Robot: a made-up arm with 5 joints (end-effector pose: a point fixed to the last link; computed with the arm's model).
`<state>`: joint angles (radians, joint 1 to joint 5).
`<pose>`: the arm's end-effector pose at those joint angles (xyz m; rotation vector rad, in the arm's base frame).
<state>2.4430 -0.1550 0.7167 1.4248 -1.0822</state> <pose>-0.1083 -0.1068 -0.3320 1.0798 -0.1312 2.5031</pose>
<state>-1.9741 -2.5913 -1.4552 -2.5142 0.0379</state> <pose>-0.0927 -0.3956 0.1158 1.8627 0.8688 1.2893</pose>
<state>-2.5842 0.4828 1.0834 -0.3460 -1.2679</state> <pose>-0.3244 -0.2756 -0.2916 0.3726 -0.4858 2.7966</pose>
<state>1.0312 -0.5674 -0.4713 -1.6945 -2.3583</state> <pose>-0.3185 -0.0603 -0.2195 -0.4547 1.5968 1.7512</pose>
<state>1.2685 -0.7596 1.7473 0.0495 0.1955</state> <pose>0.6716 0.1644 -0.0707 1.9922 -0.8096 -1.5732</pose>
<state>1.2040 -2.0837 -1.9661 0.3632 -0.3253</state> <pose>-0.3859 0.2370 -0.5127 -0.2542 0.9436 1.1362</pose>
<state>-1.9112 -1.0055 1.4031 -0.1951 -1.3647</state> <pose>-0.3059 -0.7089 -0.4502 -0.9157 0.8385 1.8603</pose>
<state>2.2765 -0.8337 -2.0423 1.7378 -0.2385</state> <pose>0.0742 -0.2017 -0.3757 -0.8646 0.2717 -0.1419</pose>
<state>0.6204 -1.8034 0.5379 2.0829 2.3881</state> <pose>-0.1943 0.5808 0.1181 1.8114 -1.3130 -0.2556</pose>
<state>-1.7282 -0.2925 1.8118 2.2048 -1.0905</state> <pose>-0.1687 -0.0717 -0.3869 0.1049 -0.0137 -0.5150</pose>
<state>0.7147 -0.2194 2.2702 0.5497 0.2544</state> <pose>0.4604 0.1717 0.2915 2.2456 -1.1777 -1.1776</pose>
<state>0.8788 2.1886 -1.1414 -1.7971 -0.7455</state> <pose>-0.3269 0.2247 -0.1160 -0.1754 0.1532 -1.9677</pose>
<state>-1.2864 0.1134 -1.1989 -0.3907 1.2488</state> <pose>-0.0090 0.0130 -0.2669 0.0449 0.0604 0.9220</pose>
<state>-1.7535 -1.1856 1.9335 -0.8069 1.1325</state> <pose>-0.3969 0.0118 -0.0388 0.8360 2.4101 -1.0710</pose>
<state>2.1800 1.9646 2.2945 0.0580 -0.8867</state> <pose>0.9721 0.0960 0.3533 -0.8704 -1.4326 -0.3035</pose>
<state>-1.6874 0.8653 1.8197 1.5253 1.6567</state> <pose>-0.1316 -0.4607 0.3640 -2.1641 -0.2948 0.3280</pose>
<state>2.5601 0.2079 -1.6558 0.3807 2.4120</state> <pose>0.2257 -0.1751 0.0250 0.2169 -0.8163 -2.0157</pose>
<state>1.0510 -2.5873 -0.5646 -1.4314 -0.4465</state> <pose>-0.2867 0.2634 0.3140 -0.8023 -2.1412 -1.4409</pose>
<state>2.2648 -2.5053 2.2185 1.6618 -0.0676</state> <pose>0.7028 0.5235 -0.3448 0.0080 -1.1877 1.6266</pose>
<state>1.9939 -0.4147 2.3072 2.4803 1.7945</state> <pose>0.2218 0.0587 0.3083 1.7983 1.9261 0.5368</pose>
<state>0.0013 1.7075 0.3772 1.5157 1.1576</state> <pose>-0.4287 0.4622 0.4025 -0.3875 2.3518 -1.5990</pose>
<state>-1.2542 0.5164 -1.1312 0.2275 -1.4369</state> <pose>0.2612 -0.2009 0.4327 -1.6498 -1.7723 -0.1760</pose>
